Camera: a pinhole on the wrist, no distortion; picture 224 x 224 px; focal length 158.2 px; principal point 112.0 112.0 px. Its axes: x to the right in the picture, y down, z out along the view. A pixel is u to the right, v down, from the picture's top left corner.
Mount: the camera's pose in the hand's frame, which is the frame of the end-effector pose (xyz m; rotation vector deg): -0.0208 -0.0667 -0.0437 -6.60 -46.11 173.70
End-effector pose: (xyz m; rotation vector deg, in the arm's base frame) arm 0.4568 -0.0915 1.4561 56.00 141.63 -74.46
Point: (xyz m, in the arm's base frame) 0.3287 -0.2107 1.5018
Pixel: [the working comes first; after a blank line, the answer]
In the camera's frame: -0.0540 0.0174 0.1529

56.1 130.0
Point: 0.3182 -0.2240 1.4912
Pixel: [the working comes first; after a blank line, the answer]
In the camera's frame: -0.0619 0.0126 0.1706

54.6 123.7
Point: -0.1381 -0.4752 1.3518
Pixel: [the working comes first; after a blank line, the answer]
In the camera's frame: -0.3854 0.1023 0.5926

9.1 139.3
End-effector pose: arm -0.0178 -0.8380 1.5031 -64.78 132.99 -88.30
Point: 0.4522 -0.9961 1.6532
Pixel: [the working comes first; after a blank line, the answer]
In the camera's frame: 0.1384 0.1252 0.4514

160.5 155.9
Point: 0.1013 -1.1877 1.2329
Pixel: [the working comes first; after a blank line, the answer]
In the camera's frame: -0.1172 -0.3820 0.3332

outside the picture
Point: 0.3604 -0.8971 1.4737
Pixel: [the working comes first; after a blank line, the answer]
In the camera's frame: 0.1945 -0.0470 0.3185

208.6 88.7
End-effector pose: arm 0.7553 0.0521 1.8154 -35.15 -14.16 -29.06
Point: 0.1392 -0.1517 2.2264
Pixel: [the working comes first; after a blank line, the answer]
In the camera's frame: 0.2409 0.3700 0.5680

179.1 215.0
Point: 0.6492 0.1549 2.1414
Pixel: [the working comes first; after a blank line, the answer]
In the camera's frame: -0.0388 -0.1191 0.3586

94.9 59.5
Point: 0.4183 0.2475 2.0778
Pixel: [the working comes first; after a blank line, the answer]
In the camera's frame: 0.2130 -0.1128 0.4084

194.5 68.3
